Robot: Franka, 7 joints.
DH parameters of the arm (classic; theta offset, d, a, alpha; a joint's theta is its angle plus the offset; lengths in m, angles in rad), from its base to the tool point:
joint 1: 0 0.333 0 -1.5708
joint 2: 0 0 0 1.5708
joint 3: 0 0.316 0.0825 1.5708
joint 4: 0 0 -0.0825 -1.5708
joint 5: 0 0.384 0 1.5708
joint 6: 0 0 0.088 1.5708
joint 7: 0 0.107 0 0
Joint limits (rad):
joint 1: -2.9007..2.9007
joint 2: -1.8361..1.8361
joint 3: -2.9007..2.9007
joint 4: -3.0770..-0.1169
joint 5: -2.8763..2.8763
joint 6: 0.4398..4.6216
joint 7: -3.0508..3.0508
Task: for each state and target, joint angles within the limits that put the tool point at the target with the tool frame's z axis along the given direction. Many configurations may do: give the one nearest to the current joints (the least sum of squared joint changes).
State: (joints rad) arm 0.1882 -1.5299 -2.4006 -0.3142 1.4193 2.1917 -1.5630
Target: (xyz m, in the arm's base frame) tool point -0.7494 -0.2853 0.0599 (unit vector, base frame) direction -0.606 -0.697 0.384
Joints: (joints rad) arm -0.0065 -1.6995 -2.2035 -0.6713 1.7100 2.2286 -1.5630
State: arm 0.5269 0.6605 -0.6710 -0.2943 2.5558 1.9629 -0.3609
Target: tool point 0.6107 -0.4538 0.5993 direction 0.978 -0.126 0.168
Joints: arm -0.0356 0.7312 -1.0018 -1.1471 2.4260 2.3387 -0.3609
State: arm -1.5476 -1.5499 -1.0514 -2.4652 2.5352 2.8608 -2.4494
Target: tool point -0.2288 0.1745 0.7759 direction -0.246 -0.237 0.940
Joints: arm -1.7812 -1.7220 -0.4371 -2.1949 2.2831 2.8712 -2.4494
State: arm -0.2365 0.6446 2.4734 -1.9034 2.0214 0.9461 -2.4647
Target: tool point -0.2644 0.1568 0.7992 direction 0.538 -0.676 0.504
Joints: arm 0.0894 0.4977 2.5199 -2.0614 2.1630 0.6215 -2.4647
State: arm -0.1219 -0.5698 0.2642 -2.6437 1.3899 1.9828 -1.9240
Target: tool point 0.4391 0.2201 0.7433 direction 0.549 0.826 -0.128
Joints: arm -0.1393 -0.4068 0.4821 -1.9159 1.5279 2.4553 -1.9240
